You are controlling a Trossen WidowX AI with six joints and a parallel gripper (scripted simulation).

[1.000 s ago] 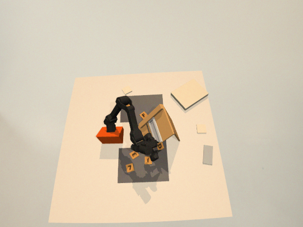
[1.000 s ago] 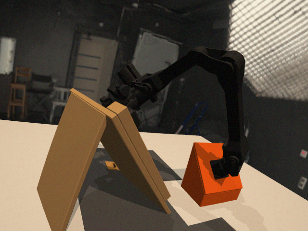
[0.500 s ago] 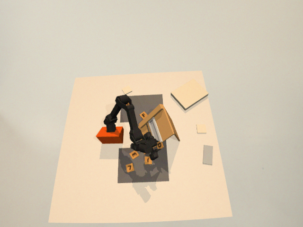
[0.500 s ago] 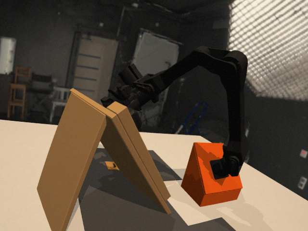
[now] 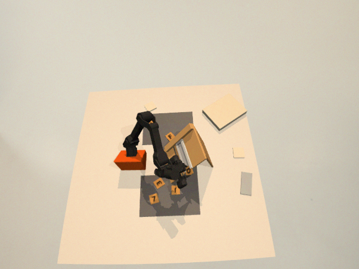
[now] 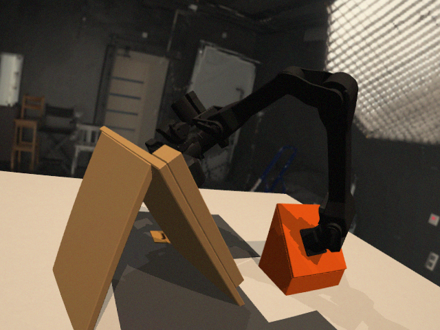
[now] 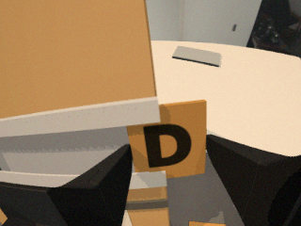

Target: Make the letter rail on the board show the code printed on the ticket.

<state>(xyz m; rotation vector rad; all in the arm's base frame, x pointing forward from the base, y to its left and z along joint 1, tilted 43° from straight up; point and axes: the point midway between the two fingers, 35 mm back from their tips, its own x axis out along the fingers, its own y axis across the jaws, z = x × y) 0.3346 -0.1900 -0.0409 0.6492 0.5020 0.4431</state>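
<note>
My gripper tip is now 8 cm past the white ticket, 8 cm above it and 7 cm to the right of it. From my gripper tip the other things lie so: cream slab (50 cm to the left, 32 cm ahead, 15 cm below); d tile (right at my gripper tip); grey plate (38 cm ahead, 16 cm below, 7 cm to the right).
</note>
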